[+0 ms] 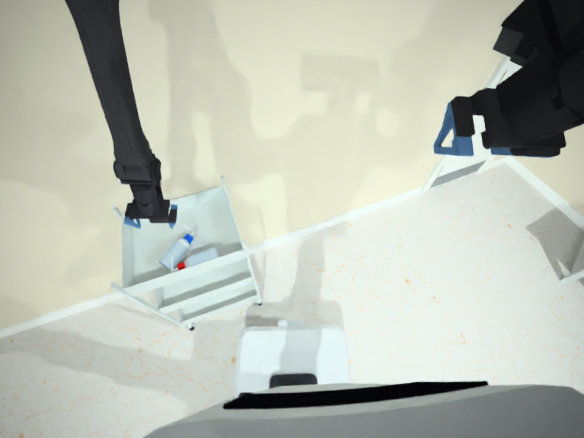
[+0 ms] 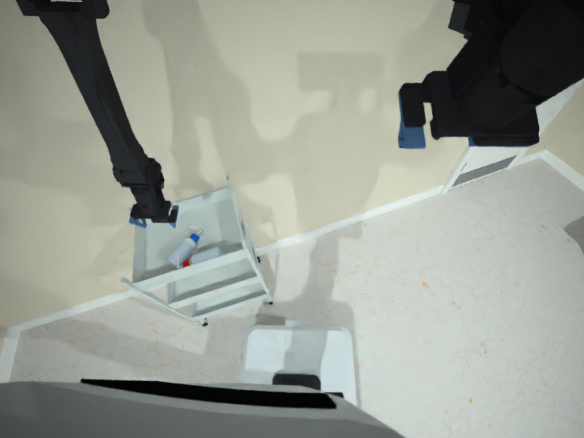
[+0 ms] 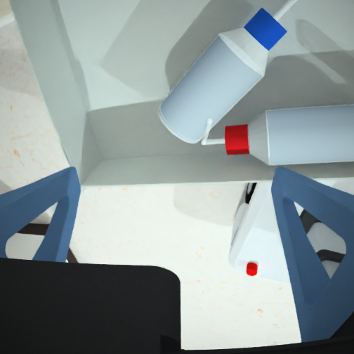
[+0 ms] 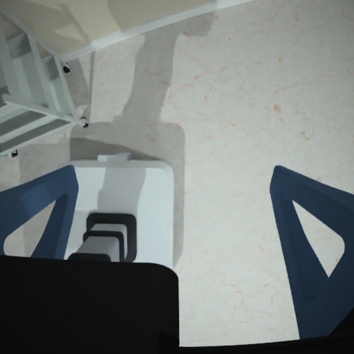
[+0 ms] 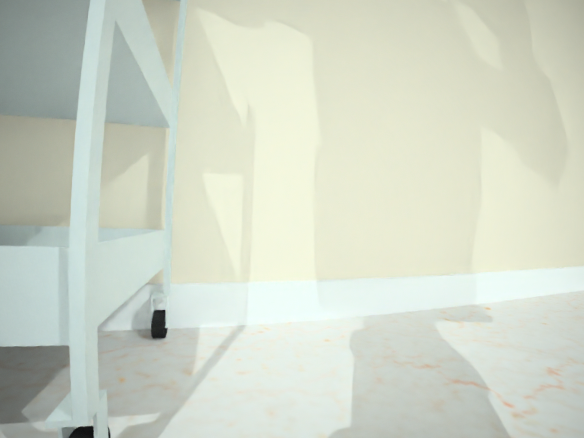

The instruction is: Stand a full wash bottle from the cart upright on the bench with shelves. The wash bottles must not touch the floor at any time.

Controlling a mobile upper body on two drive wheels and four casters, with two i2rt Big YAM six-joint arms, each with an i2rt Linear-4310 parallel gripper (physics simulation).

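Frame: origin at the left arm's base, x right, y ahead, z up, level; centimetres.
Seen in the pictures: left gripper, fingertip midpoint: (image 1: pixel 156 227) (image 2: pixel 160 226); right gripper, fingertip midpoint: (image 1: pixel 463 149) (image 2: pixel 435 142).
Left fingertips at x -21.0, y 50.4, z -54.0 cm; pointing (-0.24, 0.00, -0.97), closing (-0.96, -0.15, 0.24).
Pixels of each thing's top centre, then the offset from my left fingertips to it. "pt": a spot on its surface instead.
- blue-capped bottle at its top centre: (image 1: pixel 175 241) (image 2: pixel 181 240) dz -13.2, dx +0.6, dy +2.4 cm
- red-capped bottle at a spot on its surface: (image 1: pixel 202 257) (image 2: pixel 205 255) pt dz -14.8, dx +11.3, dy -3.3 cm
The pale cart (image 1: pixel 150 284) (image 2: pixel 160 277) (image 3: pixel 140 171) (image 4: pixel 40 109) (image 5: pixel 85 200) holds two wash bottles lying in its top tray. The blue-capped bottle (image 1: pixel 175 253) (image 2: pixel 182 251) (image 3: pixel 212 87) lies slanted. The red-capped bottle (image 1: pixel 202 257) (image 2: pixel 206 256) (image 3: pixel 310 135) lies along the tray's front wall, its spout tip at the blue-capped bottle's base. My left gripper (image 1: pixel 153 225) (image 2: pixel 156 224) (image 3: pixel 175 177) is open and empty above the tray's left part, apart from both bottles. My right gripper (image 1: pixel 482 152) (image 2: pixel 445 145) (image 4: pixel 173 176) is open and empty, far right of the cart. I cannot identify the bench with certainty.
A white panelled piece of furniture (image 1: pixel 457 164) (image 2: pixel 485 160) stands against the wall, partly behind my right arm. My white base (image 1: pixel 255 355) (image 2: pixel 260 355) (image 4: pixel 155 200) is on the floor near the cart. A white-edged object (image 1: pixel 574 276) shows at the right edge.
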